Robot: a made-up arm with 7 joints.
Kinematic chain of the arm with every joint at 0, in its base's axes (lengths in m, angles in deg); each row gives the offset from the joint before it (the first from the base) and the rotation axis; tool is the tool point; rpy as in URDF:
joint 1: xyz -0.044 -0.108 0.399 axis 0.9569 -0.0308 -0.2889
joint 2: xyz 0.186 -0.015 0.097 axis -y
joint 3: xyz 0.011 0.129 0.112 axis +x
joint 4: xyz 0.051 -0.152 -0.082 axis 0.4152 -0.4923 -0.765
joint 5: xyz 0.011 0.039 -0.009 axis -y
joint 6: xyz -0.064 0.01 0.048 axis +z
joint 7: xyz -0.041 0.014 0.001 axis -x
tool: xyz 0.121 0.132 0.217 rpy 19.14 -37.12 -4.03
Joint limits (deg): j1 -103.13..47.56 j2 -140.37..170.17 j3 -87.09..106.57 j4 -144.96..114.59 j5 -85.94..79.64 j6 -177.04..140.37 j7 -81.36..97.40
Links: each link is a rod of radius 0.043 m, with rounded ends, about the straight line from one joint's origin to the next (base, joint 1, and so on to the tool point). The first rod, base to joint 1, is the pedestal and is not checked.
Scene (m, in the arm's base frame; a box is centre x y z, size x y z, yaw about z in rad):
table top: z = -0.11
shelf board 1: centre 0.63 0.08 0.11 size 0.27 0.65 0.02 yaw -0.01
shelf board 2: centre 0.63 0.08 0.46 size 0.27 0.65 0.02 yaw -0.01
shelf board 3: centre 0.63 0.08 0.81 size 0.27 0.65 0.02 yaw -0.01
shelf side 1: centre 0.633 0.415 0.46 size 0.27 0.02 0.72 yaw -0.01
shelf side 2: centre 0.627 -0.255 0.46 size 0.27 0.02 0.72 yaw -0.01
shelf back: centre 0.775 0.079 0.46 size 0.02 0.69 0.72 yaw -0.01
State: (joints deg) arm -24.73 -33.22 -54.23 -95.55 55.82 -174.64 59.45
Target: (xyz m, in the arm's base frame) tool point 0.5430 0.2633 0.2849
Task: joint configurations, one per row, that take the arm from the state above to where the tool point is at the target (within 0.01 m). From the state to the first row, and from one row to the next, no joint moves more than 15 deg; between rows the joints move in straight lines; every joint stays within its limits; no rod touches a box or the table.
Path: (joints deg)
1: -25.07 -19.47 -56.99 -102.95 55.85 -161.29 66.06
2: -25.41 -5.71 -59.75 -110.34 55.87 -147.94 72.67
3: -25.75 8.04 -62.51 -117.74 55.90 -134.60 79.27
4: -34.70 3.18 -68.38 -115.51 50.96 -136.02 64.58
5: -43.65 -1.67 -74.25 -113.28 46.02 -137.43 49.88
6: -52.60 -6.53 -80.11 -111.05 41.08 -138.85 35.18
7: -61.55 -11.38 -85.98 -108.82 36.14 -140.27 20.48
8: -60.99 -24.17 -85.54 -103.98 41.00 -152.53 27.64
9: -60.44 -36.95 -85.09 -99.14 45.87 -164.78 34.80
10: -59.88 -49.74 -84.65 -94.31 50.74 -177.04 41.96

